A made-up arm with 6 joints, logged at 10 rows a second.
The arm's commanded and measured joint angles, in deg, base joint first. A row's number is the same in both.
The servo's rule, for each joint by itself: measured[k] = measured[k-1] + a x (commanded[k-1-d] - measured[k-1]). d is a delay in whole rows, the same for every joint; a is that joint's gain. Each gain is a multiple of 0.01, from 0.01 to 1. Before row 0 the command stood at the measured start. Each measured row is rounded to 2 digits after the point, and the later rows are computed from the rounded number. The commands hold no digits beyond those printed.
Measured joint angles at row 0:
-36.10 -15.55 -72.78 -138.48 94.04 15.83
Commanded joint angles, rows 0 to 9:
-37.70 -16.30 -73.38 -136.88 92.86 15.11
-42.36 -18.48 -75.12 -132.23 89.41 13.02
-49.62 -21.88 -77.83 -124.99 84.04 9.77
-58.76 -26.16 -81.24 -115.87 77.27 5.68
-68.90 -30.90 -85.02 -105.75 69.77 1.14
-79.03 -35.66 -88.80 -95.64 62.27 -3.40
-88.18 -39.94 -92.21 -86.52 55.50 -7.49
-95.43 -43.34 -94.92 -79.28 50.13 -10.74
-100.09 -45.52 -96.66 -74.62 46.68 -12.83
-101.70 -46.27 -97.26 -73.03 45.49 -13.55
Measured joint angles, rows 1 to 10:
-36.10 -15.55 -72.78 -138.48 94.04 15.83
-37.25 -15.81 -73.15 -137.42 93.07 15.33
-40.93 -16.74 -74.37 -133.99 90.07 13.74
-47.19 -18.54 -76.52 -128.05 85.13 11.00
-55.52 -21.21 -79.45 -120.01 78.68 7.33
-65.15 -24.60 -82.90 -110.60 71.37 3.06
-75.14 -28.47 -86.56 -100.73 63.91 -1.40
-84.53 -32.48 -90.06 -91.35 57.01 -5.60
-92.38 -36.28 -93.07 -83.38 51.37 -9.15
-97.93 -39.51 -95.30 -77.60 47.52 -11.69
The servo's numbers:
d 1
a 0.72 0.35 0.62 0.66 0.82 0.69

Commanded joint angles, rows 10 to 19:
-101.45 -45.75 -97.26 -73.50 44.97 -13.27
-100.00 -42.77 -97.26 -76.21 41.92 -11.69
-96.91 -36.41 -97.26 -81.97 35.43 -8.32
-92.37 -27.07 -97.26 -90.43 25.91 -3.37
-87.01 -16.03 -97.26 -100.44 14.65 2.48
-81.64 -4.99 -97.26 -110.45 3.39 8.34
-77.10 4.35 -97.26 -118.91 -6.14 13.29
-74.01 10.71 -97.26 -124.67 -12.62 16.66
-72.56 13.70 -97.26 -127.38 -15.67 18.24
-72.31 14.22 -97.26 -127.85 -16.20 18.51
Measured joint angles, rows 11 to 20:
-100.64 -41.88 -96.52 -74.58 45.86 -12.97
-101.22 -43.23 -96.98 -73.87 45.13 -13.18
-100.34 -43.07 -97.15 -75.41 42.50 -12.15
-97.87 -40.74 -97.22 -79.74 36.70 -9.51
-93.91 -35.96 -97.24 -86.80 27.85 -5.27
-88.94 -28.98 -97.25 -95.80 17.03 0.08
-83.68 -20.58 -97.26 -105.47 5.85 5.78
-78.94 -11.85 -97.26 -114.34 -3.98 10.96
-75.39 -3.95 -97.26 -121.16 -11.06 14.89
-73.35 2.23 -97.26 -125.27 -14.84 17.20

